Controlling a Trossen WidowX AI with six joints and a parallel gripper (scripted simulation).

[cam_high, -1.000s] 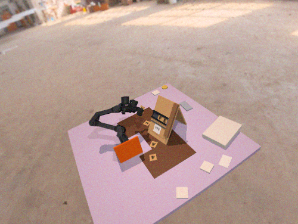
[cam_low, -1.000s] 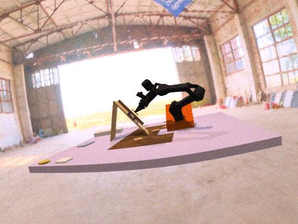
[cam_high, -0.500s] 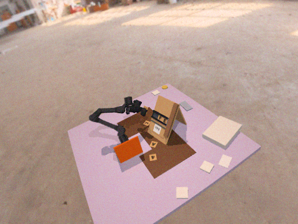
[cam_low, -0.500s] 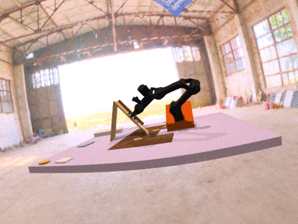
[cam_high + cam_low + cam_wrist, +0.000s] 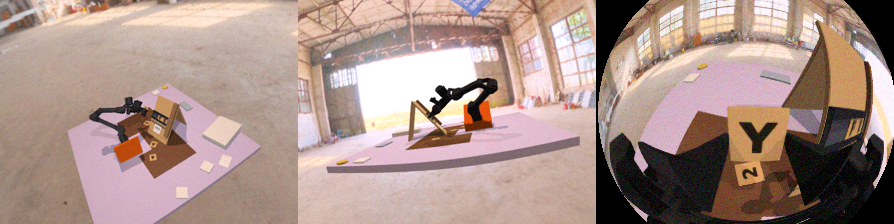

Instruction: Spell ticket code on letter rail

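Now: the white ticket 200 mm to the right of my gripper tip, 80 mm below it and 10 mm behind it. Also, from my gripper tip: cream slab: 540 mm to the right, 410 mm ahead, 140 mm below; then brown mat: 180 mm to the right, 160 mm below, 110 mm behind; then grey plate: 410 mm ahead, 150 mm below, 50 mm to the right.
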